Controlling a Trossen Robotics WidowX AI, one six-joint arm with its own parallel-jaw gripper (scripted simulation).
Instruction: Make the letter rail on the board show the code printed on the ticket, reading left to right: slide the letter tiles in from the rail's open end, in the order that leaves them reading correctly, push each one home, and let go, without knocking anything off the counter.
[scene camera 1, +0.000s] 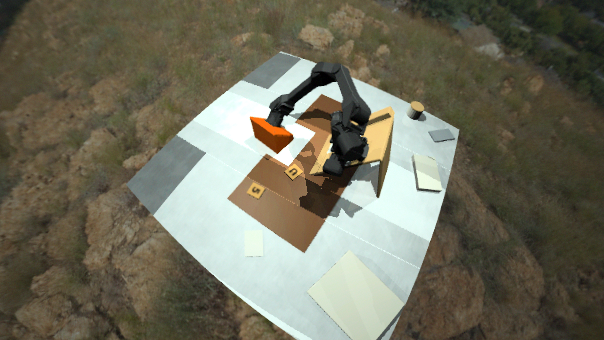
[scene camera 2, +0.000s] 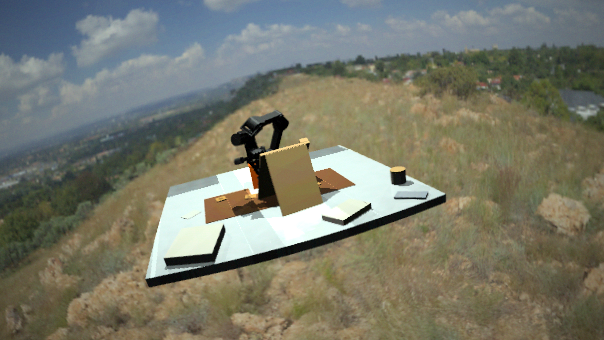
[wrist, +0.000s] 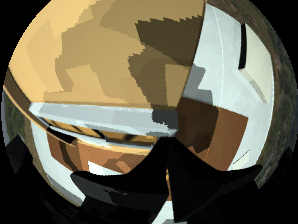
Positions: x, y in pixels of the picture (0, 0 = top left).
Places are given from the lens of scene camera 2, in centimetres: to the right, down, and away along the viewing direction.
cream block (scene camera 2: 346, 212): 18, 17, 140
tan slanted board (scene camera 2: 287, 172): -6, 1, 156
